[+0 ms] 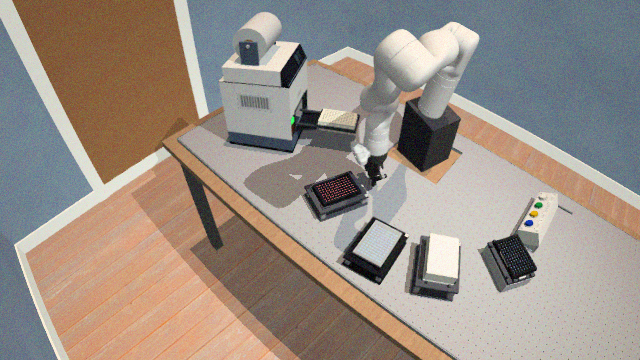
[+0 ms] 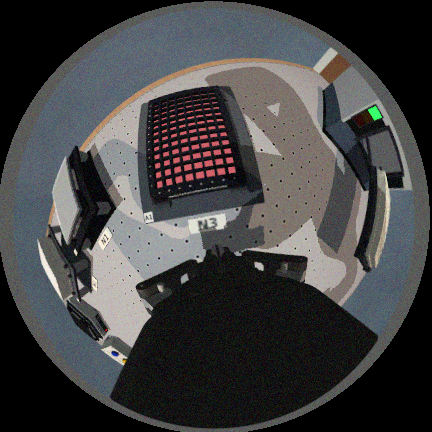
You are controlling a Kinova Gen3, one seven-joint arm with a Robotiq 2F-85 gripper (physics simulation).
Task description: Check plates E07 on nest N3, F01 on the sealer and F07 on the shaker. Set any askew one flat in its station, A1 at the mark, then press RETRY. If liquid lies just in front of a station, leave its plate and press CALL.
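Places are measured from the arm's base along level axes (x left, y back, z up), in metres.
Where they show: gripper, fingertip midpoint: point(image 1: 371, 185) point(image 2: 216, 251); arm's base, origin of the base link: point(image 1: 430, 108).
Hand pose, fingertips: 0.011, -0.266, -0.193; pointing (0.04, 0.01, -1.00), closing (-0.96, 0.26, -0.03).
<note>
Things, the pixels of their top centre, and the offset from my fingertips, as dx, dy, dz. "pt": a spot on its surface instead.
- nest N3, middle of its top: point(image 2: 188, 131) point(image 1: 336, 190) -0.026, -0.133, +0.044
- cream plate, middle of its top: point(image 1: 338, 116) -0.239, +0.053, +0.114
- sealer, middle of its top: point(image 1: 260, 19) -0.449, -0.106, +0.456
- black plate, middle of its top: point(image 1: 516, 253) point(image 2: 79, 325) +0.504, +0.093, +0.078
- shaker, surface spot: point(image 1: 496, 272) pt +0.492, +0.036, +0.025
- button box, middle of its top: point(image 1: 544, 209) point(image 2: 125, 366) +0.488, +0.317, +0.084
- pale plate, middle of its top: point(image 2: 60, 198) point(image 1: 378, 242) +0.199, -0.175, +0.059
- nest N1, surface spot: point(image 1: 369, 272) pt +0.235, -0.233, +0.006
- stack, middle of its top: point(image 1: 443, 254) +0.356, -0.090, +0.095
- nest, middle of its top: point(image 1: 440, 261) point(image 2: 56, 265) +0.356, -0.090, +0.063
Plate E07, black with red wells point(image 1: 339, 189) point(image 2: 192, 140), lies on nest N3 point(image 1: 344, 207) point(image 2: 175, 212); it looks flat, though a small skew is hard to judge. A cream plate point(image 1: 338, 118) point(image 2: 381, 215) lies on the extended tray of the sealer point(image 1: 260, 112). A black plate point(image 1: 517, 256) point(image 2: 82, 320) sits on the shaker point(image 1: 496, 272); its seating is hard to tell. My gripper point(image 1: 376, 181) point(image 2: 216, 251) is shut and empty, beside N3 at its label side. The button box point(image 1: 531, 231) point(image 2: 115, 350) stands behind the shaker; its button labels are unreadable. No liquid can be made out at N3.
A pale plate point(image 1: 380, 243) point(image 2: 66, 197) lies on nest N1 point(image 1: 369, 272), and a white block-like plate or stack point(image 1: 443, 257) point(image 2: 52, 267) stands on another nest point(image 1: 434, 289). The black arm pedestal point(image 1: 427, 135) stands behind my gripper. The wooden table edge point(image 1: 300, 250) runs along the front.
</note>
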